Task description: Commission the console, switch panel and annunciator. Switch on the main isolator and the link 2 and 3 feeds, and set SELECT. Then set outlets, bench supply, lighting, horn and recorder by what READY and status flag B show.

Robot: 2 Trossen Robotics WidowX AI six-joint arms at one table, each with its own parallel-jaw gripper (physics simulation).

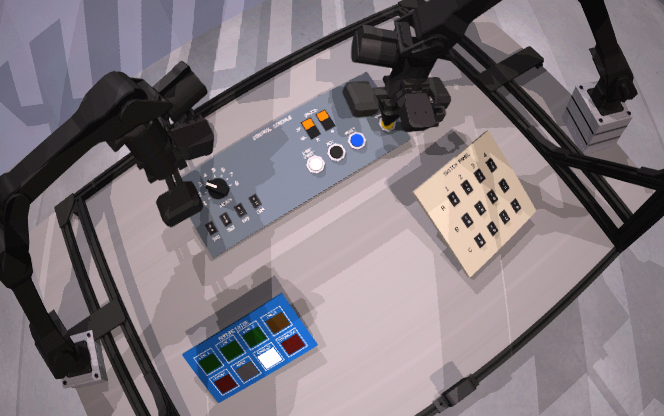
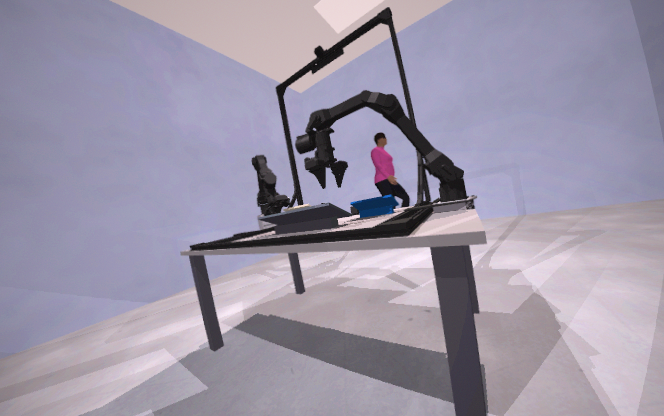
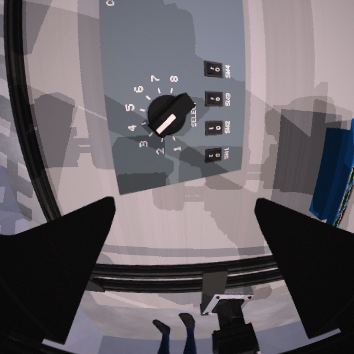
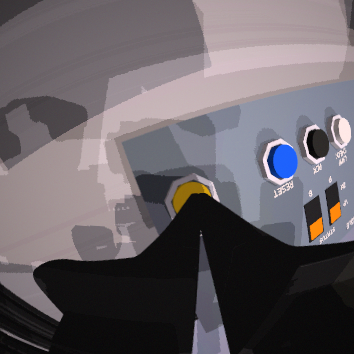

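The grey control console has a SELECT knob, its white pointer toward 3. Four rockers, including SW1, sit beside it. Both orange status flags are at the UP side. The beige switch panel is at right. The blue annunciator has one bright white tile; its READY tile is grey. My left gripper is open and empty above the console's knob end. My right gripper is shut and empty at the yellow button.
Blue RESET, black ACK and white lamp-check buttons lie along the console beside the yellow one. A black frame runs around the table. A person in pink stands behind it.
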